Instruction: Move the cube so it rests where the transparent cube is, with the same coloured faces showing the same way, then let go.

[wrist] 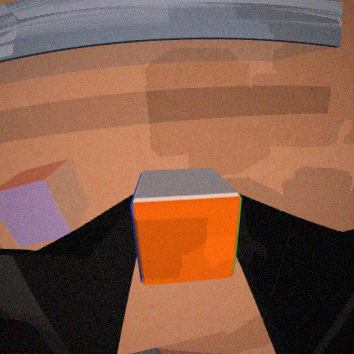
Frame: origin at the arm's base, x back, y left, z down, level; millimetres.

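Seen in the pictures: gripper, fingertip midpoint: (180, 200).
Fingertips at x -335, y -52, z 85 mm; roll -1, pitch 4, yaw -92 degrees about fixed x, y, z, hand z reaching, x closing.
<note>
Offsets run from my fingertips to a thing's top centre. "pt": to the spot under its first point. Level surfaces: height alone.
The solid cube @(dx +5, dy +1, dz -32 mm) (186, 240) is held between the two black fingers of my gripper (180, 200), which is shut on it. Its orange face is towards the camera and a grey-white face shows at its far side. Thin edges of blue on the left and green on the right show beside the fingers. The transparent cube @(dx +16, dy +89, dz +17 mm) (35, 212) is at the left, apart from the held cube and partly behind the left finger. It shows a pale purple face, a reddish face at its far side and a faint see-through tan face on its right.
A grey-blue curved band @(pt dx -77, dy -11, dz -3 mm) (215, 22) crosses the top of the view. The orange-brown table surface @(dz +57 mm) (115, 145) carries several darker shadows. A small grey piece (149, 351) shows at the bottom edge.
</note>
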